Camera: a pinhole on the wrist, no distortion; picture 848 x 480 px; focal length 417.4 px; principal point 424.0 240.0 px. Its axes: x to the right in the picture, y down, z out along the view. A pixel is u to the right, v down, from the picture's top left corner.
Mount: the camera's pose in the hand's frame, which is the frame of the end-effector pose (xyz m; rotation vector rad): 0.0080 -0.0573 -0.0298 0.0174 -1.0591 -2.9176
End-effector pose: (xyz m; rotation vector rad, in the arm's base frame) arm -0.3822 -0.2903 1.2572 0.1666 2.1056 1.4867
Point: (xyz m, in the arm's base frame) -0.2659 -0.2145 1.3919
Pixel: 655 106
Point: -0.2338 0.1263 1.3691
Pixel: 420 284
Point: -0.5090 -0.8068 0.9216
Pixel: behind the camera
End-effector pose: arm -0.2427 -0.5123 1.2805 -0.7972 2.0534 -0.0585
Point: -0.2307 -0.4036 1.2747
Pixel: 608 55
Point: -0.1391 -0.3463 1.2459
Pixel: 624 229
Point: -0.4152 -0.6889 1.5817
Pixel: behind the camera
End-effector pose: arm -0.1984 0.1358 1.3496 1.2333 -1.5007 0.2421
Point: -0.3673 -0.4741 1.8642
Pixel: outside the picture
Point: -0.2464 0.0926 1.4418
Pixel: 112 57
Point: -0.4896 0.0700 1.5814
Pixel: 212 50
